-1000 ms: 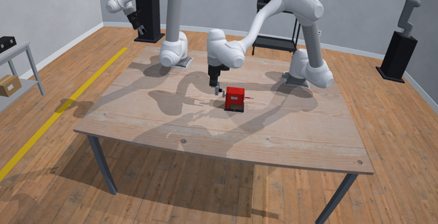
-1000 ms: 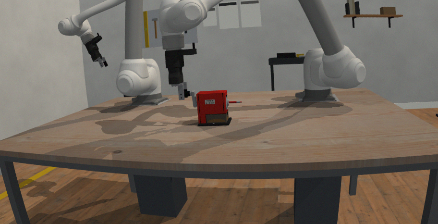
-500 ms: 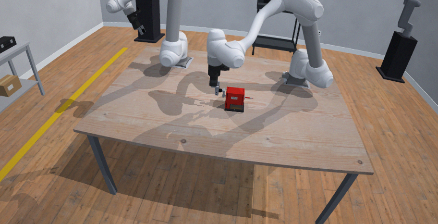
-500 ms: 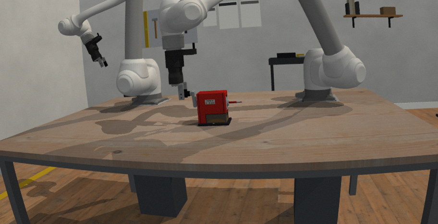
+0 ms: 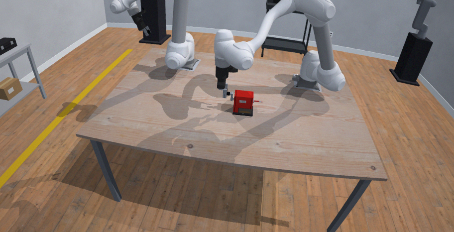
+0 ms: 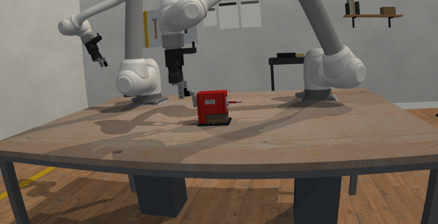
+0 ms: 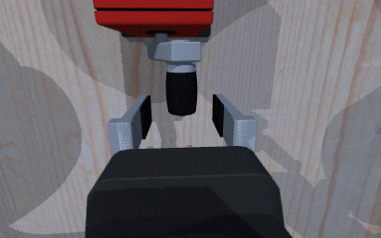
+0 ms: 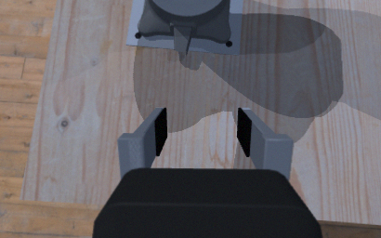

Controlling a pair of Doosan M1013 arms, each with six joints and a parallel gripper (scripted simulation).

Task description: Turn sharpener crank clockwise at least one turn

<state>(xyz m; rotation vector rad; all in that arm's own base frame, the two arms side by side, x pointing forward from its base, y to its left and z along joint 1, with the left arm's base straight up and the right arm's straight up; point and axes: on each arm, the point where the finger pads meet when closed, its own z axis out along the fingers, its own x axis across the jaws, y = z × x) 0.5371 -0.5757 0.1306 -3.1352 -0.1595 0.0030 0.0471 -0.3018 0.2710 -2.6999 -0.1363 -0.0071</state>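
My left hand is 10 mm past the crank, 20 mm to the right of it and 10 mm above it.
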